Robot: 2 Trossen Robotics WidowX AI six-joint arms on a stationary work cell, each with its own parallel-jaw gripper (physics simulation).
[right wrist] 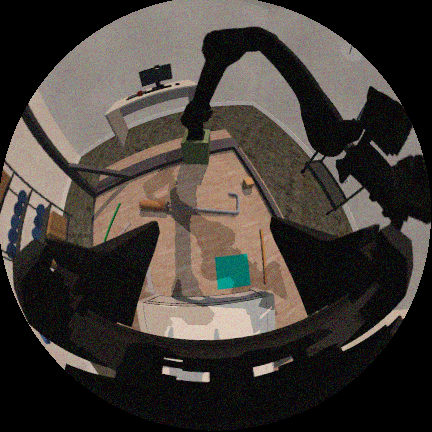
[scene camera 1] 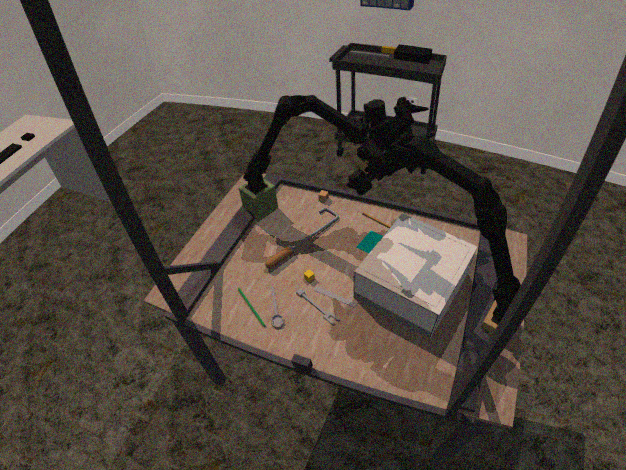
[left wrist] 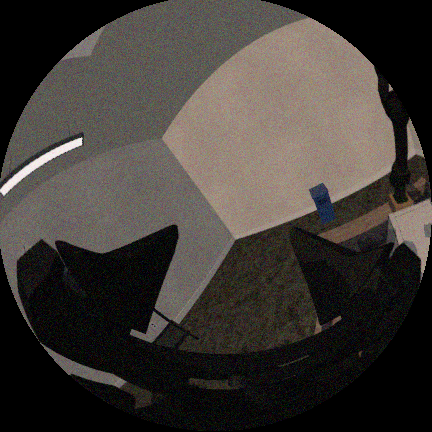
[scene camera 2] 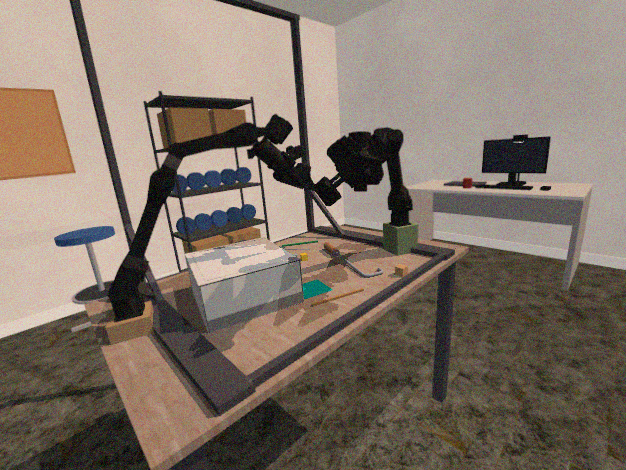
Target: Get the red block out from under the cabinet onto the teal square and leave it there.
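Where they show: left gripper, fingertip midpoint: (scene camera 1: 432, 121) (left wrist: 237, 232) (scene camera 2: 342, 169); right gripper, fingertip midpoint: (right wrist: 214, 224) (scene camera 2: 309, 189); left arm's base, origin of the base link: (right wrist: 195, 135) (scene camera 1: 256, 186) (scene camera 2: 400, 223); right arm's base, origin of the base link: (scene camera 2: 130, 313).
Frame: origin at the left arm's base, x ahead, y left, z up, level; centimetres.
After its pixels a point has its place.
Observation:
The white box-like cabinet (scene camera 1: 389, 298) @(x 67.1, y -4.9, z -1.9 cm) (scene camera 2: 250, 290) @(x 65.5, y 25.1, z -2.9 cm) (right wrist: 235, 317) @(x 55.1, y 14.9, z 2.2 cm) stands on the table. The red block does not show in any view. The teal square (scene camera 1: 369, 241) @(x 43.0, y 15.3, z -11.3 cm) (scene camera 2: 316, 288) @(x 44.0, y 16.4, z -11.3 cm) (right wrist: 233, 271) @(x 45.5, y 16.0, z -11.3 cm) lies bare beside the cabinet, partly hidden behind it in scene camera 1. My right gripper (scene camera 1: 360, 172) @(x 41.2, y 9.5, z 19.8 cm) (scene camera 2: 304, 169) (right wrist: 214, 224) @(x 41.2, y 9.5, z 19.8 cm) is open and empty, high above the table; its wrist view looks over the cabinet and square. My left gripper (scene camera 1: 407, 118) (scene camera 2: 356, 159) (left wrist: 237, 232) @(x 45.6, y 43.2, z 27.3 cm) is open and empty, raised beyond the table's edge and facing the walls and floor.
A hacksaw-like tool (scene camera 1: 280, 258) @(x 27.4, y -13.0, z -8.7 cm) (scene camera 2: 331, 248) @(x 27.0, y -9.9, z -8.4 cm) (right wrist: 154, 205) @(x 27.0, y -11.2, z -8.3 cm), a yellow cube (scene camera 1: 308, 275) @(x 39.5, y -11.4, z -8.8 cm) (scene camera 2: 303, 257) @(x 39.6, y -9.5, z -9.8 cm), an orange cube (scene camera 1: 323, 195) @(x 15.5, y 19.8, z -8.3 cm) (scene camera 2: 400, 270) @(x 15.7, y 21.8, z -9.2 cm) (right wrist: 248, 182) @(x 15.5, y 20.6, z -8.3 cm), a wrench (scene camera 1: 317, 307) @(x 49.4, y -17.3, z -10.9 cm) and a green stick (scene camera 1: 251, 307) @(x 34.5, y -32.0, z -10.7 cm) lie on the table. A thin brown stick (scene camera 2: 337, 297) @(x 40.9, y 25.8, z -10.9 cm) (right wrist: 263, 255) @(x 40.5, y 25.4, z -10.7 cm) lies near the teal square.

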